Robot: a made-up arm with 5 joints.
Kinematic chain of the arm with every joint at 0, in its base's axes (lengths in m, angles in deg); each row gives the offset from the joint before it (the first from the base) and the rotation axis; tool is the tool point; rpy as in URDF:
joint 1: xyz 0 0 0.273 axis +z
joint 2: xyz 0 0 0 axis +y
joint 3: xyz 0.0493 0 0.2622 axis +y
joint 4: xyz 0.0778 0 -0.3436 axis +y
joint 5: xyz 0.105 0 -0.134 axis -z
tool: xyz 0 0 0 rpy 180 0 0
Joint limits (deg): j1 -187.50..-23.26 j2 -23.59..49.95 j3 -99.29..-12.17 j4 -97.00..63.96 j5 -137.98..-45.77
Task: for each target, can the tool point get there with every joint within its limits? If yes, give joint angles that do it. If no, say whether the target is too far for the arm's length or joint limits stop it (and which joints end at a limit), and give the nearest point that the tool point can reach.
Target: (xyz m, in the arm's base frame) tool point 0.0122 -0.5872 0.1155
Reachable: yes | joints -88.81 36.16 -76.76 38.38 -81.30
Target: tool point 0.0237 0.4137 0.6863
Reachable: no: joint limits stop it (at a limit: joint 1, joint 2, joint 4) | nearest point -0.0908 0.0120 0.7900 | short by 0.430 m
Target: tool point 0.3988 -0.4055 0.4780
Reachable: yes | joints -45.48 17.32 -69.79 -42.84 -111.00
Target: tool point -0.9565 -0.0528 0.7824
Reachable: no: too far | nearest point -0.6304 -0.0348 0.6087 | short by 0.370 m
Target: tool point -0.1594 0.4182 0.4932
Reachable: no: joint limits stop it (at a limit: joint 1, joint 2, joint 4) | nearest point -0.2334 0.0307 0.4899 | short by 0.394 m
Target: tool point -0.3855 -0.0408 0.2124
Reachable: yes | joints -173.96 -14.97 -24.03 26.72 -54.77
